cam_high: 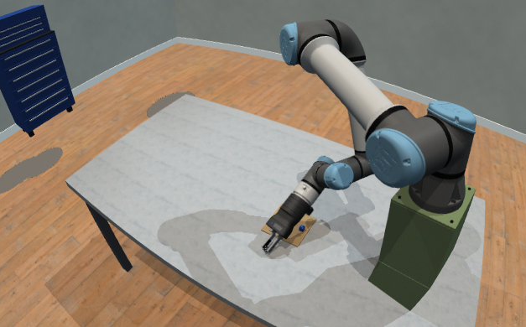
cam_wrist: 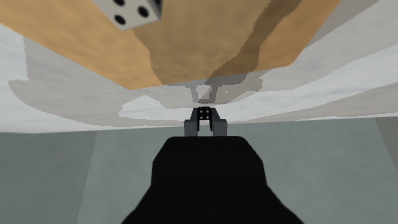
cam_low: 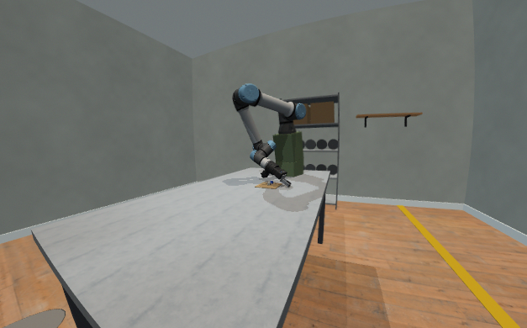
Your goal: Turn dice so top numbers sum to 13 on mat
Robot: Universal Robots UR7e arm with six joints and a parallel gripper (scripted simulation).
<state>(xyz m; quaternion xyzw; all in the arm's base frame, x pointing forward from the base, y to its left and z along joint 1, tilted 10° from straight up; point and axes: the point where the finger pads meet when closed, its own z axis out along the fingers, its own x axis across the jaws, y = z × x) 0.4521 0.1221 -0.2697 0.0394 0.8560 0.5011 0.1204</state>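
The white die lies 130 mm to the right of my hand and 10 mm below it. The rest, counted from my hand: blue die (50 mm behind, 130 mm to the right, 10 mm below); then tan mat (130 mm to the right, 20 mm below); then black die (10 mm to the left, 10 mm below).
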